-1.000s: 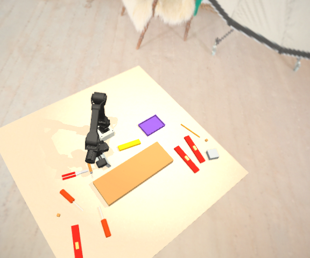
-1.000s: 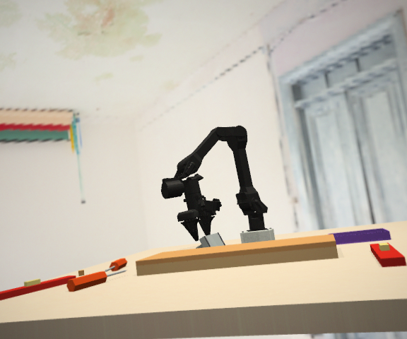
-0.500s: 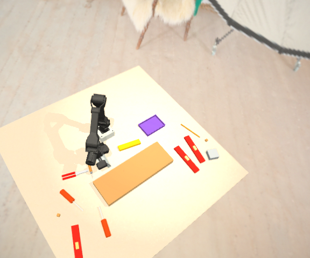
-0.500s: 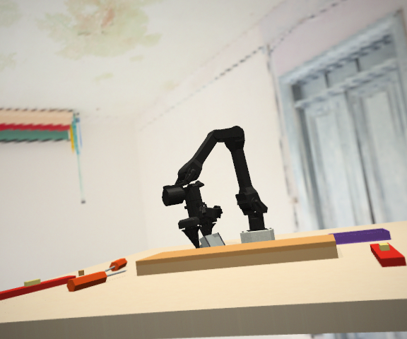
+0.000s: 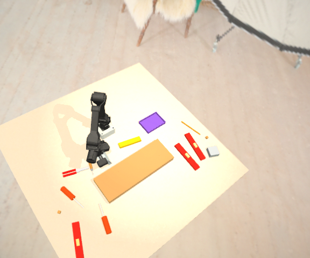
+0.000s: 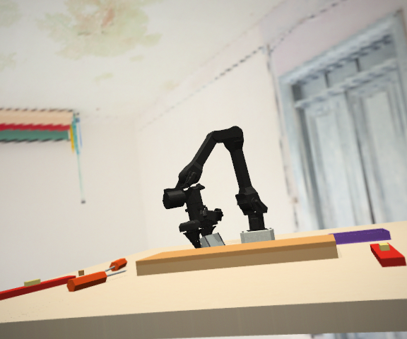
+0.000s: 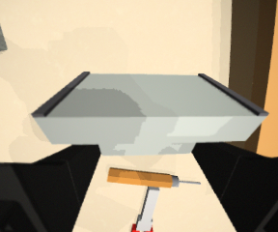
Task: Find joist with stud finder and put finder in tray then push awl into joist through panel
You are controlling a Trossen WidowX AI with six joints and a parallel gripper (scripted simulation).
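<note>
The awl is 8 cm to the right of my gripper tip, 2 cm below it and 2 cm ahead of it. The rest, counted from my gripper tip: square indicator 3 cm ahead, 1 cm to the right, 1 cm below; stud finder 2 cm ahead; red-handled tool 16 cm to the right, 2 cm below, 2 cm behind.
</note>
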